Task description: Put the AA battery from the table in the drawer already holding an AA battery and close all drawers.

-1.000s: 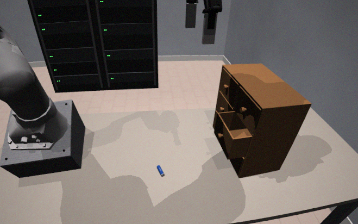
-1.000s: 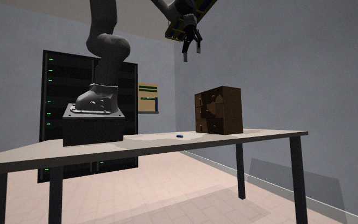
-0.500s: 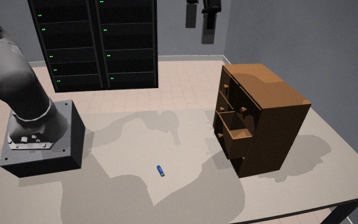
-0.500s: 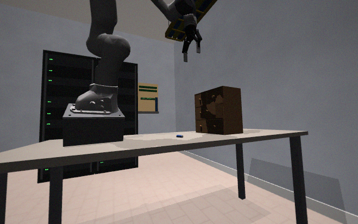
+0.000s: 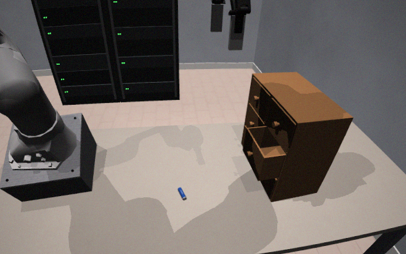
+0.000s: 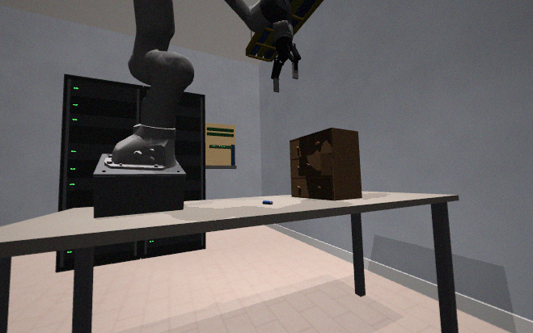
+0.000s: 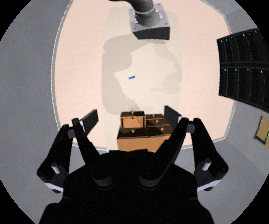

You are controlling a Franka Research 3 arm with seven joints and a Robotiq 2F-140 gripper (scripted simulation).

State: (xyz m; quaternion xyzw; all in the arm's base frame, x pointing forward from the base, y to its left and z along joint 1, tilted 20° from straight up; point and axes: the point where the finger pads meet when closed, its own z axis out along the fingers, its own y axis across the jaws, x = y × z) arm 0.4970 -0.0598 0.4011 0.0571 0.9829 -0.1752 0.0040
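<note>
Right now my hand is 530 mm above the blue AA battery, 100 mm past it and 20 mm to the right of it.
</note>
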